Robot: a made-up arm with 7 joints. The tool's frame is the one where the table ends. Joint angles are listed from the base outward.
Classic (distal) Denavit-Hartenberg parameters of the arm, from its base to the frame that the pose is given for. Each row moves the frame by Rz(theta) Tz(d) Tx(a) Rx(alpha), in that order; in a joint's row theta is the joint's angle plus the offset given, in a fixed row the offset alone. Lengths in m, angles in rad.
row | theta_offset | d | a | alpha
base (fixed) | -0.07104 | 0 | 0 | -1.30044
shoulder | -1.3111 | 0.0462 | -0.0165 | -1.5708
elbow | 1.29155 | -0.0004 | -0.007 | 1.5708
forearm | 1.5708 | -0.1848 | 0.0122 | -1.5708
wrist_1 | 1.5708 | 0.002 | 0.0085 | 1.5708
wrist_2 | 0 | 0.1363 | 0 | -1.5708
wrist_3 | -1.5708 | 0 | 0.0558 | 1.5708
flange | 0 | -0.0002 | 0 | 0
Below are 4 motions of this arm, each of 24 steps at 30 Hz.
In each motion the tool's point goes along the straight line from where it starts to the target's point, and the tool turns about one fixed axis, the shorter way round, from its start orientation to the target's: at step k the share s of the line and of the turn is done. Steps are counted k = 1, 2, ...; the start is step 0. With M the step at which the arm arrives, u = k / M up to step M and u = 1 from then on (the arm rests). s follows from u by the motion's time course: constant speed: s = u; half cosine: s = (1 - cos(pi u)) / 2; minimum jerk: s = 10 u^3 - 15 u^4 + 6 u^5.
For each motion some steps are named. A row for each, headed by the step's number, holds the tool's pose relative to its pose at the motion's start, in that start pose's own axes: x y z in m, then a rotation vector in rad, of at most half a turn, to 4 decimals.
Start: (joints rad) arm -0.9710 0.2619 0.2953 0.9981 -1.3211 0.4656 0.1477
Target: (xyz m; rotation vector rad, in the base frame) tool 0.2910 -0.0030 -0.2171 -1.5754 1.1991 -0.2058
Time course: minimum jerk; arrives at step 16
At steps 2, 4, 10, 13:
2: 0.0002 0.0002 -0.0016 -0.0043 0.0103 0.0005
4: 0.0010 0.0011 -0.0102 -0.0280 0.0666 0.0031
10: 0.0070 0.0079 -0.0713 -0.1958 0.4665 0.0216
13: 0.0091 0.0104 -0.0936 -0.2569 0.6122 0.0284

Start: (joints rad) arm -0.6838 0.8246 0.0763 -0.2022 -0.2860 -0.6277 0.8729
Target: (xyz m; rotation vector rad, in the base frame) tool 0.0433 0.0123 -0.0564 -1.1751 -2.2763 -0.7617
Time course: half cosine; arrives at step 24
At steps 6, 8, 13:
6: -0.0194 -0.0047 0.0257 -0.2180 -0.1234 -0.0110
8: -0.0330 -0.0081 0.0440 -0.3722 -0.2107 -0.0188
13: -0.0747 -0.0183 0.0994 -0.8416 -0.4765 -0.0426

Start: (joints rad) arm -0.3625 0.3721 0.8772 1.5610 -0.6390 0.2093 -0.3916
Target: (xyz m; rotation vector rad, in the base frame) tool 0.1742 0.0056 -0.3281 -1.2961 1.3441 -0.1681
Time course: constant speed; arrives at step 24
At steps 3, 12, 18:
3: 0.0027 -0.0187 -0.0187 0.0426 0.1053 -0.0416
12: 0.0107 -0.0750 -0.0746 0.1706 0.4214 -0.1663
18: 0.0160 -0.1124 -0.1120 0.2558 0.6321 -0.2494

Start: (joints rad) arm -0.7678 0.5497 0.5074 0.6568 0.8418 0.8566 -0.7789
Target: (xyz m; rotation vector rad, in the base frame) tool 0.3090 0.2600 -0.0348 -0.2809 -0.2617 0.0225
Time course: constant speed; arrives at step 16
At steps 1, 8, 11, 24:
1: -0.0043 0.0027 0.0062 -0.0398 -0.0853 -0.0205
8: -0.0345 0.0213 0.0497 -0.3181 -0.6824 -0.1639
11: -0.0474 0.0293 0.0684 -0.4374 -0.9383 -0.2253
24: -0.0689 0.0427 0.0995 -0.6362 -1.3647 -0.3278

